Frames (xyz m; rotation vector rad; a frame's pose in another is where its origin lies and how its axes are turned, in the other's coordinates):
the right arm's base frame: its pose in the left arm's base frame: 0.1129 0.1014 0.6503 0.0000 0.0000 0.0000
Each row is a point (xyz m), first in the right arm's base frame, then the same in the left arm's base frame.
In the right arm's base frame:
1: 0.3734 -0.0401 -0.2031
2: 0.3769 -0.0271 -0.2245
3: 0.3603 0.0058 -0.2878
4: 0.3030 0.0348 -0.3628
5: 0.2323 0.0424 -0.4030
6: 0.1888 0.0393 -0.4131
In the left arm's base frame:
1: 0.4863 0.0613 0.4472
2: 0.4898 0.0743 0.4258
3: 0.4732 0.1072 0.3625
4: 0.4159 0.1362 0.2875
5: 0.3452 0.1438 0.2473
6: 0.3017 0.1407 0.2372

